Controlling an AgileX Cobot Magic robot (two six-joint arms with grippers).
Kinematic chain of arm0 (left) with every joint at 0, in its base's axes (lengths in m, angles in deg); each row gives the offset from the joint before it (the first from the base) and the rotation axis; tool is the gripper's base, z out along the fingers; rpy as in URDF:
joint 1: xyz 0 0 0.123 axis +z
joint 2: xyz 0 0 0 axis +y
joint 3: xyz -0.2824 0 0.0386 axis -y
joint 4: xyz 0.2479 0 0.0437 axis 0.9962 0 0.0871
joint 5: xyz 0 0 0 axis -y
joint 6: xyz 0.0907 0 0.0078 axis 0.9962 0 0.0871
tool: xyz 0 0 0 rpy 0 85 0
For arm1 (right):
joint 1: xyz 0 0 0.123 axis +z
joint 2: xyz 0 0 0 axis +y
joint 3: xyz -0.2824 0 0.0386 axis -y
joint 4: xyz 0.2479 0 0.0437 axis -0.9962 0 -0.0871
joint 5: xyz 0 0 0 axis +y
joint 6: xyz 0.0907 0 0.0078 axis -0.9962 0 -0.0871
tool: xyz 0 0 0 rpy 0 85 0
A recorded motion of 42 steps. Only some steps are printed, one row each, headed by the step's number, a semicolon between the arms.
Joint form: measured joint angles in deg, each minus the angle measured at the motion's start. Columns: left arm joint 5, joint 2, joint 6, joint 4, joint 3, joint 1; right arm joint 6, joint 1, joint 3, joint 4, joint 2, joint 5.
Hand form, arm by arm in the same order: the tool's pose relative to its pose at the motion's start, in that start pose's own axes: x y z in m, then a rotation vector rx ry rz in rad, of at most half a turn. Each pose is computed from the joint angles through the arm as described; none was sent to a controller.
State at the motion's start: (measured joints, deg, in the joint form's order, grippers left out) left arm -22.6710 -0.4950 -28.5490 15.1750 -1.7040 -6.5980; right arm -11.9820 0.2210 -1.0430 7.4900 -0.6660 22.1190
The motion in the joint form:
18: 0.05 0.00 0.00 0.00 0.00 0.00; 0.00 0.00 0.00 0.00 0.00 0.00
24: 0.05 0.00 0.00 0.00 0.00 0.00; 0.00 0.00 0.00 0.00 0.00 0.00
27: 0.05 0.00 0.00 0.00 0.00 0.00; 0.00 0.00 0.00 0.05 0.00 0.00
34: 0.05 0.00 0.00 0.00 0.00 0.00; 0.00 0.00 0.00 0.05 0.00 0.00
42: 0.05 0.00 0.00 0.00 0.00 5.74; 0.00 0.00 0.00 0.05 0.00 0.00
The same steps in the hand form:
18: -0.0001 0.0000 0.0000 0.0004 -0.0008 0.0000; 0.0000 0.0000 0.0000 0.0000 0.0000 0.0000
24: -0.0001 0.0000 0.0000 0.0004 -0.0008 0.0000; 0.0000 0.0000 0.0000 0.0000 0.0000 0.0000
27: -0.0001 0.0000 0.0000 0.0004 -0.0008 0.0000; 0.0000 0.0000 0.0000 0.0003 -0.0001 -0.0008
34: -0.0001 0.0000 0.0000 0.0004 -0.0008 0.0000; 0.0000 0.0000 0.0000 0.0003 -0.0001 -0.0008
42: -0.0010 0.0051 -0.0006 -0.0925 -0.0216 -0.0310; 0.0000 0.0000 0.0000 0.0003 -0.0001 -0.0008

